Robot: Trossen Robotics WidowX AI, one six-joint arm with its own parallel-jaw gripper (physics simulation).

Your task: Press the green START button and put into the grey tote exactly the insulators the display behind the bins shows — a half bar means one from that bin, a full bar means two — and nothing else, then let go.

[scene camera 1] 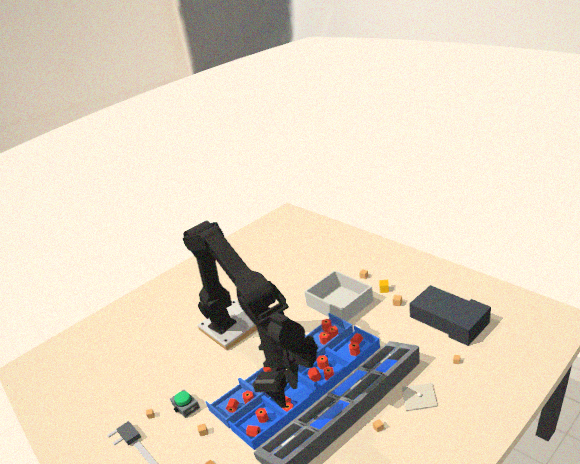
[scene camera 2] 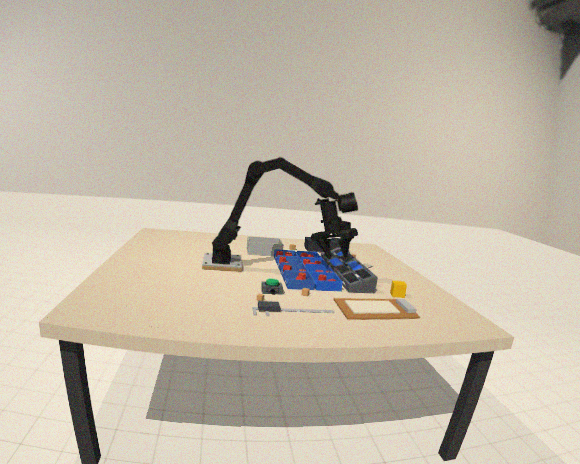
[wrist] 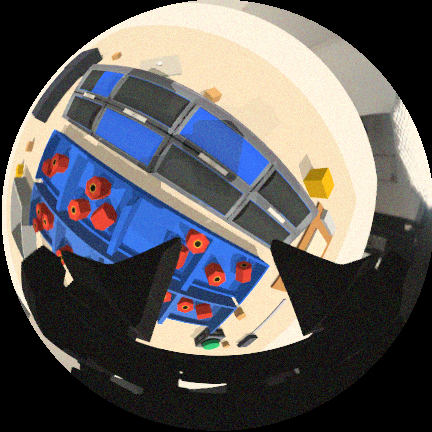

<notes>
The gripper (scene camera 1: 289, 398) is open, holding nothing. Also in view: a dark box (scene camera 1: 463, 320) and a grey tote (scene camera 1: 341, 295).
The gripper is seen too in scene camera 2 (scene camera 2: 337, 258) and in the wrist view (wrist: 226, 244). The grey tote shows as well in the wrist view (wrist: 26, 235).
</notes>
